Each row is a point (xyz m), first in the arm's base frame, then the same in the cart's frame.
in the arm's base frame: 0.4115 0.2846 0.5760
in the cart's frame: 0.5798 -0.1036 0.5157
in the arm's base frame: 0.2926 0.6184 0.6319
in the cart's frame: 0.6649 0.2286 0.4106
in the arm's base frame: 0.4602 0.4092 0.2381
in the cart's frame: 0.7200 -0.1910 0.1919
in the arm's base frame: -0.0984 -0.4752 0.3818
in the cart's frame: -0.2495 -0.5294 0.4379
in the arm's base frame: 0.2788 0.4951 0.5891
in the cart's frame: 0.5880 0.1223 0.4109
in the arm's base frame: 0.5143 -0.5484 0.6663
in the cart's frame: 0.1876 -0.7352 0.9157
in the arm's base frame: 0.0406 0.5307 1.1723
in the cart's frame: 0.3603 0.5330 0.8324
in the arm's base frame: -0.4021 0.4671 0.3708
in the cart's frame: 0.0319 0.3147 0.0035
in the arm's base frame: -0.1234 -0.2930 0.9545
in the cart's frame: -0.2185 -0.1123 0.8702
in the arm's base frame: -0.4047 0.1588 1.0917
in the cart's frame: -0.2077 0.4221 0.7423
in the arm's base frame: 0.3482 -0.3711 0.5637
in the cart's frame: 0.1600 -0.5729 0.7096
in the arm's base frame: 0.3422 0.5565 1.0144
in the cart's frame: 0.6368 0.3385 0.7844
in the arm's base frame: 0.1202 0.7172 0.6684
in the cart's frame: 0.5755 0.4000 0.3517
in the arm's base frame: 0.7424 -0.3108 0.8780
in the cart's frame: 0.4900 -0.5631 1.0954
